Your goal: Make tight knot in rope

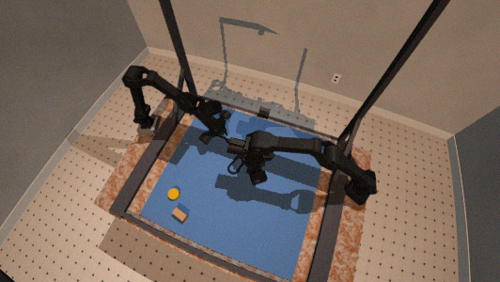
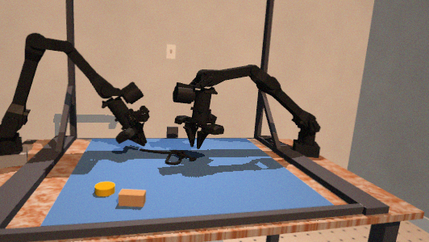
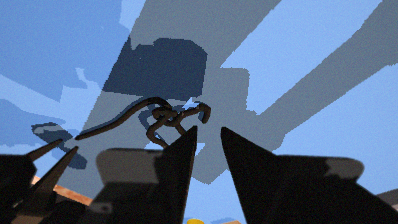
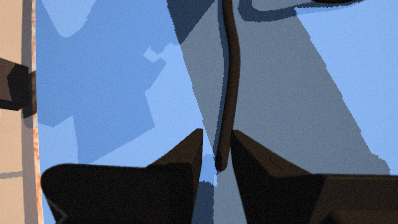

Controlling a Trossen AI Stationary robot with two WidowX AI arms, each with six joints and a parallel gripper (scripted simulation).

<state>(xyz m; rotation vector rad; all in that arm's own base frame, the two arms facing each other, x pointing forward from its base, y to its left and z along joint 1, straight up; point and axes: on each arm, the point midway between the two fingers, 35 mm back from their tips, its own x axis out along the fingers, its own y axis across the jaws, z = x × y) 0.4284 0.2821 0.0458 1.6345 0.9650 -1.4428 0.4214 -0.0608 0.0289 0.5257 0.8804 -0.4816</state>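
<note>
Right now my left hand is 9 cm above the blue mat, 4 cm to the left of it and 3 cm short of it. From my left hand the other things lie so: yellow disc: 29 cm to the right, 22 cm ahead, 7 cm below; orange block: 29 cm ahead, 22 cm to the right, 7 cm below.
</note>
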